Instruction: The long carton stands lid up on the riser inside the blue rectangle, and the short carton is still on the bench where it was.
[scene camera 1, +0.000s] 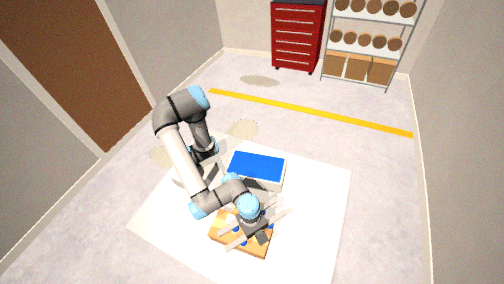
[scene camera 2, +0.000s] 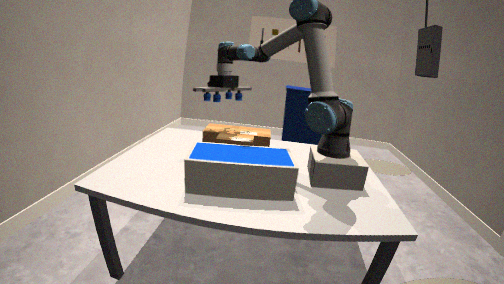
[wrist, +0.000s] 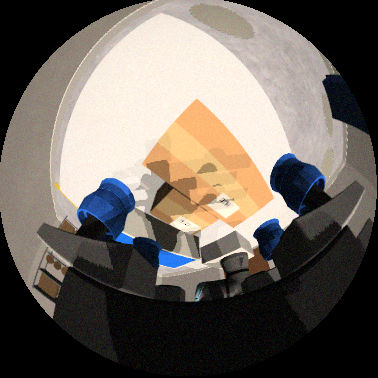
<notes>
The suction head (wrist: 110, 203) carries nothing. The cup hangs 21 cm from the middle of a long carton (scene camera 1: 223, 218), above it. The table carries a riser (scene camera 2: 212, 169) and a short carton (wrist: 170, 205).
The long carton is seen too in scene camera 2 (scene camera 2: 262, 137) and in the wrist view (wrist: 197, 154). The riser shows as well in scene camera 1 (scene camera 1: 265, 172) and in the wrist view (wrist: 178, 248).
</notes>
